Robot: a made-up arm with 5 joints. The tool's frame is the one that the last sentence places. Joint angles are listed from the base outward.
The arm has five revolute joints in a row. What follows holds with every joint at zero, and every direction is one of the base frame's.
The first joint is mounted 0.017 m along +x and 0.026 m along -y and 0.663 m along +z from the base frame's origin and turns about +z.
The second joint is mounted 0.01 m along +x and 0.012 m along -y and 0.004 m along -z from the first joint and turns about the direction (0, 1, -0.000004).
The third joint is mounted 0.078 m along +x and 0.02 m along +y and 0.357 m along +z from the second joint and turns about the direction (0, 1, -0.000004).
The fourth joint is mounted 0.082 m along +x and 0.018 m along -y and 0.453 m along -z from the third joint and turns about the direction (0, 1, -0.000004).
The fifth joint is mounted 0.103 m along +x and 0.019 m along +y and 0.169 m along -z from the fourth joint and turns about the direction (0, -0.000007, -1).
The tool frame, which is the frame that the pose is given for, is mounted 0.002 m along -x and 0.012 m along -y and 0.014 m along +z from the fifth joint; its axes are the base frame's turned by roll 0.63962, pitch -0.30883 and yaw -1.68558 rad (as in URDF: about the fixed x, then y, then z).
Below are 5 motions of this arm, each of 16 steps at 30 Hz.
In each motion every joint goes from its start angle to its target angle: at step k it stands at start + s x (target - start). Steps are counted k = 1, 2, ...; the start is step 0. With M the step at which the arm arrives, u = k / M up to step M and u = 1 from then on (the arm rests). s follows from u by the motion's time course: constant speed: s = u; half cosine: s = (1 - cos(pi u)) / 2; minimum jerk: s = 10 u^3 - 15 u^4 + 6 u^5.
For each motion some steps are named. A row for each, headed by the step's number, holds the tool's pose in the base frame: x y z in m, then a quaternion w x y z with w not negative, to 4 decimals.
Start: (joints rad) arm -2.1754 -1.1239 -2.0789 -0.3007 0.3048
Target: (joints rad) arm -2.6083 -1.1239 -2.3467 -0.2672 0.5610
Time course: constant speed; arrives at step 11
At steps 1, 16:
1: 0.3439 0.4123 1.4354 0.0275 0.0853 0.8752 -0.4755
16: 0.5920 0.3136 1.3608 0.1150 -0.1097 -0.8463 0.5084

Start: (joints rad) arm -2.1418 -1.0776 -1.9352 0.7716 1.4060
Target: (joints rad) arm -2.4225 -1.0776 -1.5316 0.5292 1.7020
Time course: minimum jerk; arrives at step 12
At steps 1, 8, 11, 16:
1: 0.1462 0.1579 1.5240 0.5880 -0.1984 0.7834 0.0338
8: 0.0679 0.0075 1.4987 0.6718 -0.1735 0.7197 -0.0233
11: 0.0391 -0.0232 1.4844 0.6913 -0.1684 0.7014 -0.0433
16: 0.0384 -0.0240 1.4840 0.6917 -0.1682 0.7009 -0.0438

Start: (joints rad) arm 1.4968 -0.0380 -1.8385 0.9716 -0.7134
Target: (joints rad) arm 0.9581 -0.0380 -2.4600 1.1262 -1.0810
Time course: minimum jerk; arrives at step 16
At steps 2, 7, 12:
2: 0.0736 0.6407 1.2290 0.6519 0.6851 -0.2139 0.2447
7: 0.1860 0.5583 1.3489 0.5964 0.6977 -0.3194 0.2357
12: 0.2720 0.3859 1.4872 0.5190 0.6667 -0.4796 0.2370

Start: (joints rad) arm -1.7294 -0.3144 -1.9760 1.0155 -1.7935
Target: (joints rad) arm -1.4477 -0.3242 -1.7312 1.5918 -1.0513
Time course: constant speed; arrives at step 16
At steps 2, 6, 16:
2: -0.0308 -0.4815 1.4205 0.6283 -0.3271 -0.5945 -0.3806
6: -0.0022 -0.5081 1.3634 0.5964 -0.2371 -0.6074 -0.4682
16: 0.0800 -0.5248 1.2175 0.4994 -0.0653 -0.5262 -0.6852

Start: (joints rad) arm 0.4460 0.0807 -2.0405 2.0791 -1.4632
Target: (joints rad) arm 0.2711 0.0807 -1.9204 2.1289 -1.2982
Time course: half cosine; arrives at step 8
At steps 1, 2, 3, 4, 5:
1: 0.5577 0.2343 1.0863 0.9410 0.3072 -0.0556 0.1310
2: 0.5626 0.2239 1.0795 0.9451 0.3025 -0.0532 0.1116
3: 0.5694 0.2079 1.0694 0.9506 0.2952 -0.0495 0.0824
4: 0.5765 0.1888 1.0575 0.9559 0.2863 -0.0449 0.0480
5: 0.5828 0.1693 1.0457 0.9599 0.2771 -0.0401 0.0136

